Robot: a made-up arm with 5 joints.
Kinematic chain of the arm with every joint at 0, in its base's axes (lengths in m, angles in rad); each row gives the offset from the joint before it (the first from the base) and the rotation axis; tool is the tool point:
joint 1: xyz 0 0 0.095 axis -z
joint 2: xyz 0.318 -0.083 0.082 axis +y
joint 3: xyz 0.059 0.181 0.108 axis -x
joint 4: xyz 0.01 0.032 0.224 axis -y
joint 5: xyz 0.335 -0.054 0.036 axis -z
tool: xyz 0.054 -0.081 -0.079
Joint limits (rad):
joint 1: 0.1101..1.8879
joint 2: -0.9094..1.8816
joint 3: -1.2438..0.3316
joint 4: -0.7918..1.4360
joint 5: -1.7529..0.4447
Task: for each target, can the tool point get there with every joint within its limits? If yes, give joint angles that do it. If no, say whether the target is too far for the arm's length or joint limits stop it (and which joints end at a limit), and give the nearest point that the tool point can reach.
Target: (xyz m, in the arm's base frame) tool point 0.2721 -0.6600 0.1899
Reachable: yes | joints 1.2263 0.0212 -1.0977 -0.4518 0.0735
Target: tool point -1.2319 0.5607 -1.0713
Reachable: no: too far | nearest point -0.5018 -0.2546 -0.2600 | short by 1.362 m
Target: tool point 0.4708 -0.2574 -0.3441
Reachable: yes | joints 0.3814 1.6476 -0.6961 0.0803 -0.8973
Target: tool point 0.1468 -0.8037 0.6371
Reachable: yes | joints 1.0421 0.3379 -0.6624 1.1823 -1.1615
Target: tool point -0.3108 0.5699 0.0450
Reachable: no: joint limits stop it (at a limit: joint 1, joint 2, joint 3, joint 4) | nearest point 0.2258 0.1297 -0.1239 | short by 0.714 m
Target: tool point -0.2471 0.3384 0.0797
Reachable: no: joint limits stop it (at a limit: joint 1, joint 2, joint 3, joint 4) | nearest point 0.2198 0.1109 -0.1066 | short by 0.552 m
